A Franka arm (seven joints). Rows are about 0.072 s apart.
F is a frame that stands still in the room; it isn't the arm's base.
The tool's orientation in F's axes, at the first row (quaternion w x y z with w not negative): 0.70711, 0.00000, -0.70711, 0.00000
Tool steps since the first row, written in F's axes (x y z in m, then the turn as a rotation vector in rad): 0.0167, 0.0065, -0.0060, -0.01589, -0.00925, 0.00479; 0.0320, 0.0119, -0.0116, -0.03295, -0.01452, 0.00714; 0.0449, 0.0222, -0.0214, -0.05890, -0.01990, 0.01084; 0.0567, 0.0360, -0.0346, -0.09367, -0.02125, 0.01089; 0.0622, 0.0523, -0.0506, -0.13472, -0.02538, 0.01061; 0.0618, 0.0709, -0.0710, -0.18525, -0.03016, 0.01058; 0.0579, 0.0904, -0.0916, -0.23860, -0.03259, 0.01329; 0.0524, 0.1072, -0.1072, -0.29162, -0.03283, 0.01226
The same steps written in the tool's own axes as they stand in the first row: -0.0060, 0.0065, -0.0167, 0.00479, -0.00925, 0.01589; -0.0116, 0.0119, -0.0320, 0.00714, -0.01452, 0.03295; -0.0214, 0.0222, -0.0449, 0.01084, -0.01990, 0.05890; -0.0346, 0.0360, -0.0567, 0.01089, -0.02125, 0.09367; -0.0506, 0.0523, -0.0622, 0.01061, -0.02538, 0.13472; -0.0710, 0.0709, -0.0618, 0.01058, -0.03016, 0.18525; -0.0916, 0.0904, -0.0579, 0.01329, -0.03259, 0.23860; -0.1072, 0.1072, -0.0524, 0.01226, -0.03283, 0.29162
